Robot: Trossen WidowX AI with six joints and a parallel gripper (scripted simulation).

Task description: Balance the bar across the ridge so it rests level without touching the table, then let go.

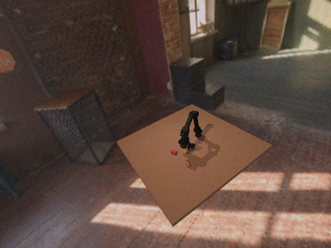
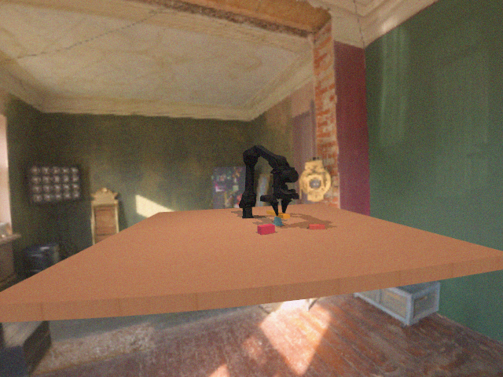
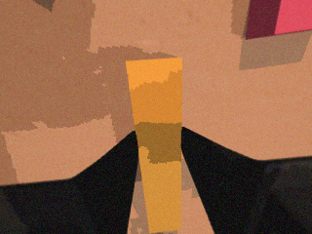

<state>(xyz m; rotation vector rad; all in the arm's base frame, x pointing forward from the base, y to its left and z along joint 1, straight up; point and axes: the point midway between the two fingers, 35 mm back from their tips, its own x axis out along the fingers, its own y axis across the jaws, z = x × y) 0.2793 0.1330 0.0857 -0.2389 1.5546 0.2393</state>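
The bar lies 30 mm behind my gripper tip and 10 mm to the right of it. The rest, counted from my gripper tip: pink-red block (120 mm ahead, 90 mm to the right, 30 mm below).
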